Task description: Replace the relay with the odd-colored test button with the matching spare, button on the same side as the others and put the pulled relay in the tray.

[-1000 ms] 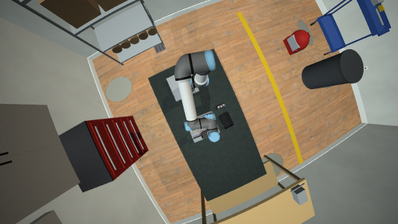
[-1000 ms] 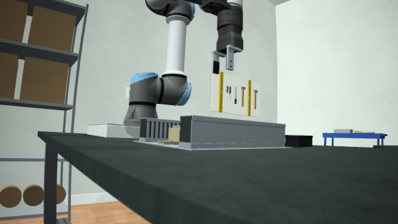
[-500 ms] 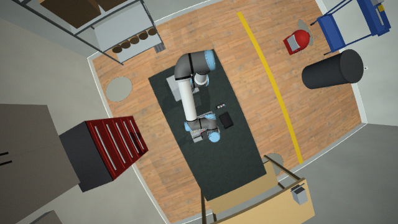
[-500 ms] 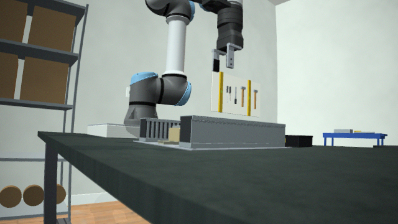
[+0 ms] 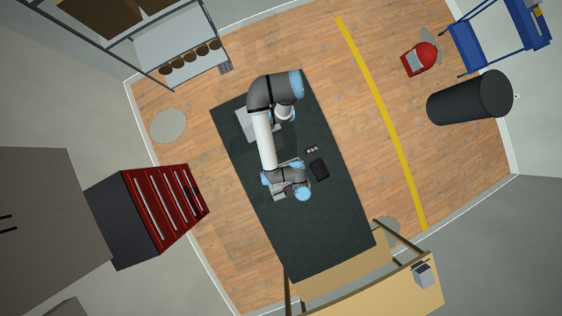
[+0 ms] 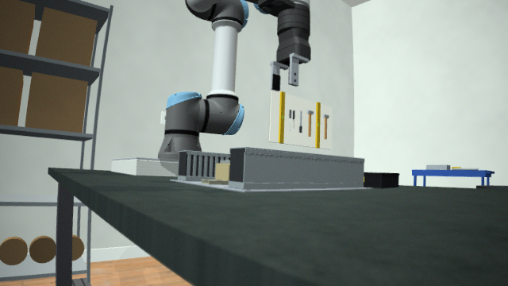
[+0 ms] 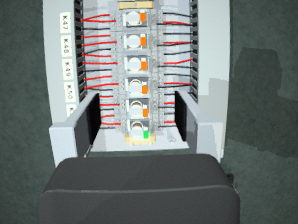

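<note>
The white relay is 18 cm below my hand, 8 cm to the left of it and 1 cm behind it. From my hand the other things lie so: tray (25 cm to the left, 21 cm below); then panel (22 cm below, 3 cm to the right).
</note>
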